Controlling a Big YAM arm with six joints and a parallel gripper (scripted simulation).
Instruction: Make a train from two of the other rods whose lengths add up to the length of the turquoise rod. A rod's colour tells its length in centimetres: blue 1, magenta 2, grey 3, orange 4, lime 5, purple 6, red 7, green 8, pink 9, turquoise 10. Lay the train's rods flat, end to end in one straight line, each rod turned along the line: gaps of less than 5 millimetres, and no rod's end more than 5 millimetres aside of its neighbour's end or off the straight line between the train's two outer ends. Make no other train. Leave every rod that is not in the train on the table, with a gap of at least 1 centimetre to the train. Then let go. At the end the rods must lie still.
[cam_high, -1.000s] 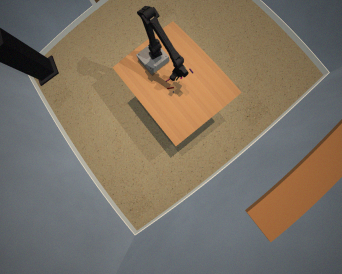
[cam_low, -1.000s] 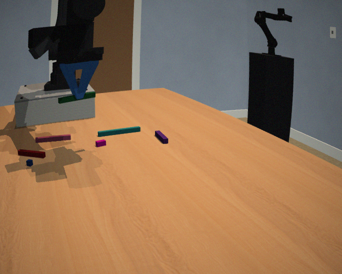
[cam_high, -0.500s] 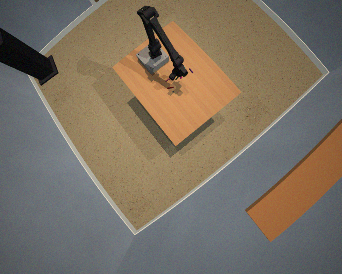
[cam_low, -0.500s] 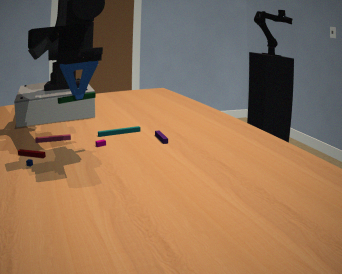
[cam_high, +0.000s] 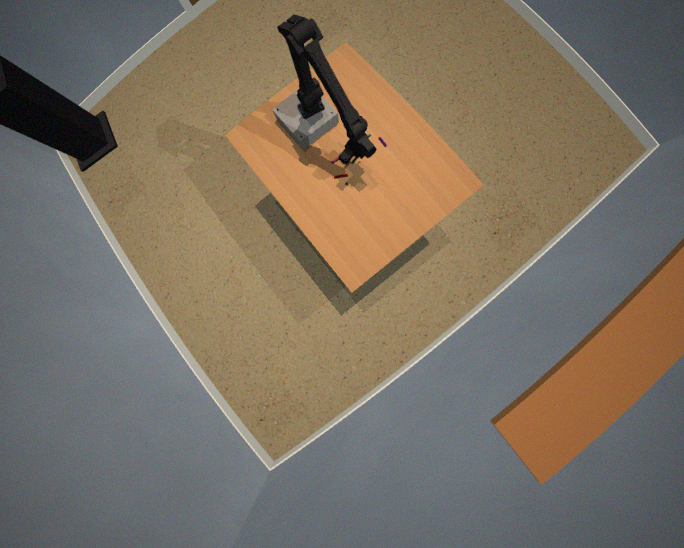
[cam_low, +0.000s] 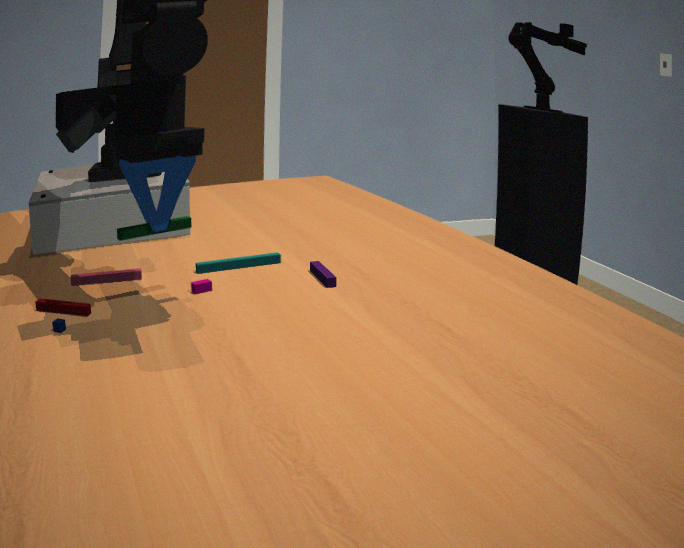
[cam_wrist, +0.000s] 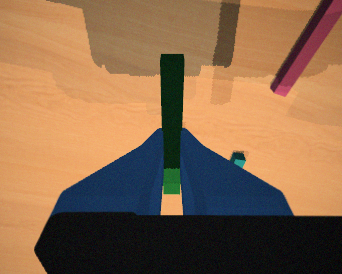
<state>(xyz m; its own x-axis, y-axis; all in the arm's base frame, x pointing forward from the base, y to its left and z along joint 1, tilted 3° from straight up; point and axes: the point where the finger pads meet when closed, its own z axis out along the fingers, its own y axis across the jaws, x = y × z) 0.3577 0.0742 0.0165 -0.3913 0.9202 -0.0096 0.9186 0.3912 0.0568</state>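
My hand is 2 cm past the magenta rod, 4 cm to the right of it and 7 cm above it. Also, from my hand: pink rod: 7 cm behind, 7 cm to the right, 7 cm below; then red rod: 2 cm ahead, 11 cm to the right, 7 cm below; then green rod: 1 cm below.
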